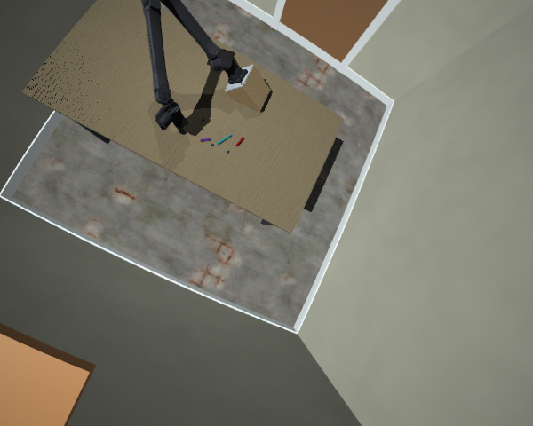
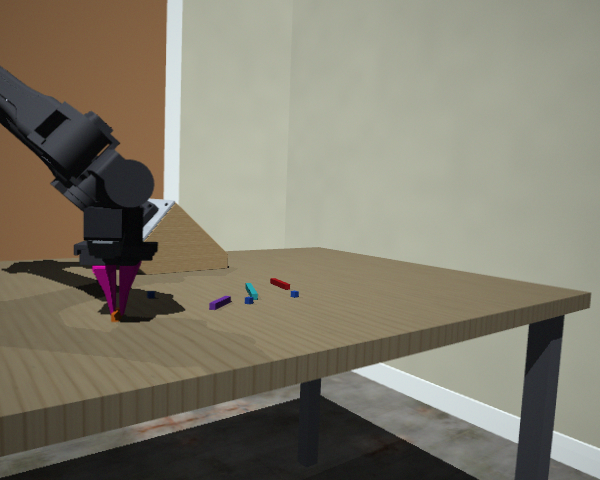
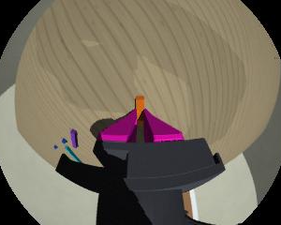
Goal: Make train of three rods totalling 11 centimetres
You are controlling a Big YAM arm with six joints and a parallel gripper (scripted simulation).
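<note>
My gripper is now 10 mm above the orange rod. The rest, counted from my hand: turquoise rod: 250 mm to the left, 70 mm behind, 10 mm below; purple rod: 160 mm to the left, 10 mm below, 10 mm behind; red rod: 340 mm to the left, 100 mm behind, 10 mm below.
</note>
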